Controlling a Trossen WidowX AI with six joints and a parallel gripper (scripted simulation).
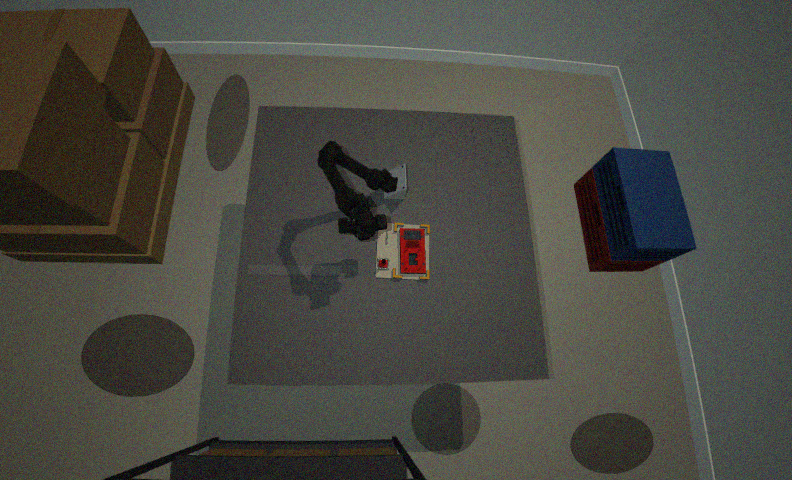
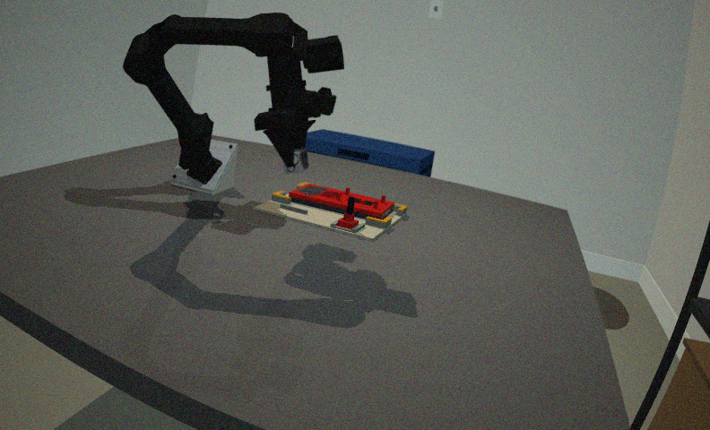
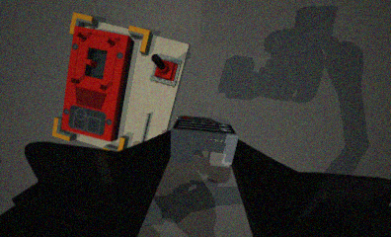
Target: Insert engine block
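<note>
Now: gripper tip 7 cm short of the dark post, 10 cm to the right of it and 9 cm above it. Also, from my gripper tip: grey engine block 1 cm above.
</note>
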